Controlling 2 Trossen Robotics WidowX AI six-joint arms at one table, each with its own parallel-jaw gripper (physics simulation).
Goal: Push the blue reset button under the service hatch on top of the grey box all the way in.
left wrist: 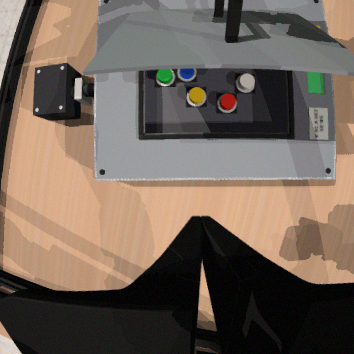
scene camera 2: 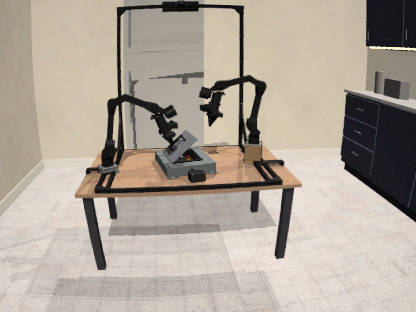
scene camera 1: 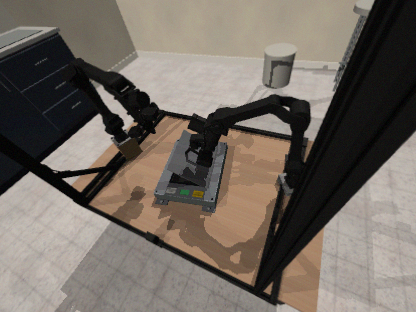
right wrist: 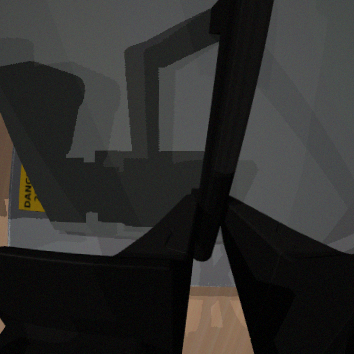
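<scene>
The grey box stands on the table. Its service hatch is tilted partway over the dark recess. In the left wrist view the blue button sits beside the green button, its upper edge cut off by the hatch; how deep it sits is unclear. My right gripper is shut on the hatch's black handle. My left gripper is shut and empty, above the table beside the box.
Yellow, red and white buttons sit in the same recess. A black block is fixed at one side of the box. A tan block is at the left arm's base. A black frame surrounds the table.
</scene>
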